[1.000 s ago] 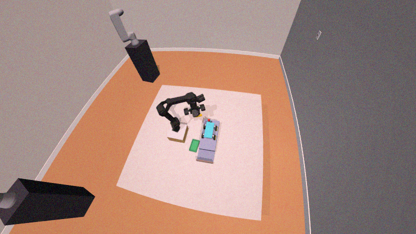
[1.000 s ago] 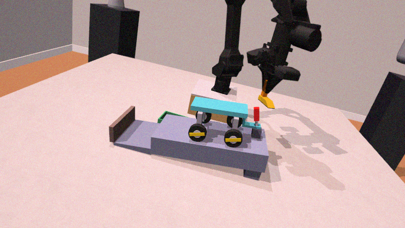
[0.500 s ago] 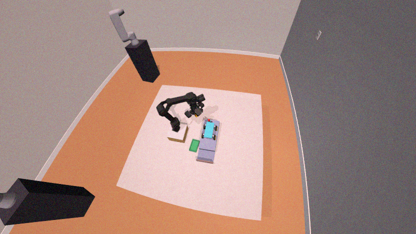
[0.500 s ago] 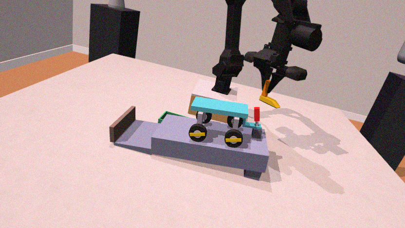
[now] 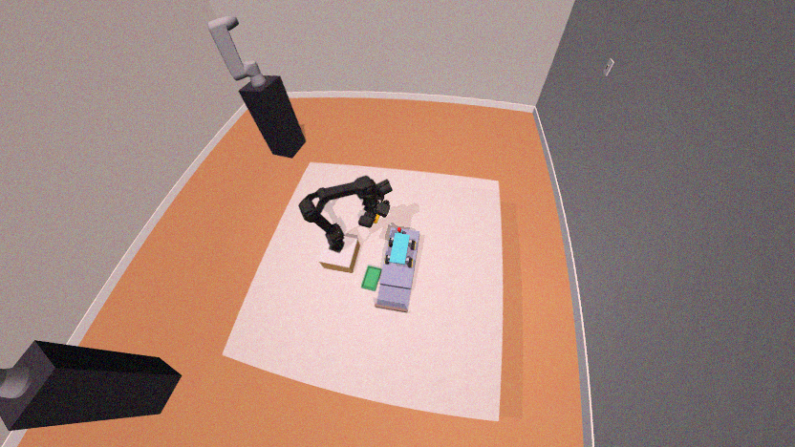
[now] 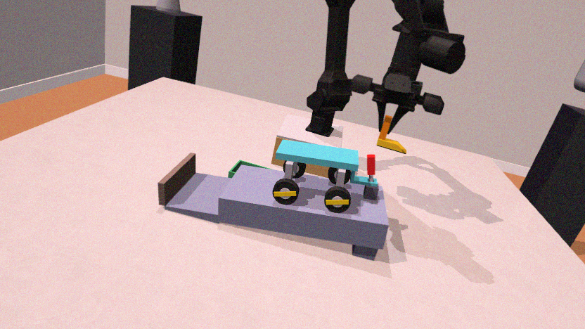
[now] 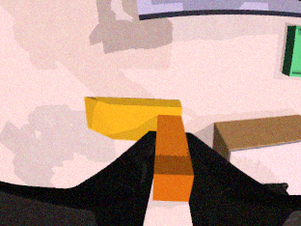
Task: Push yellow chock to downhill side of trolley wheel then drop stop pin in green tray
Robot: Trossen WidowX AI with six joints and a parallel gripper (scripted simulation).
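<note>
The cyan trolley is 17 cm ahead of my gripper tip, 9 cm to the right of it and 7 cm below it. Also, from my gripper tip: red-headed stop pin: 13 cm ahead, 5 cm below; lilac ramp: 17 cm ahead, 13 cm below, 10 cm to the right; yellow chock: 2 cm to the left, 1 cm below.
</note>
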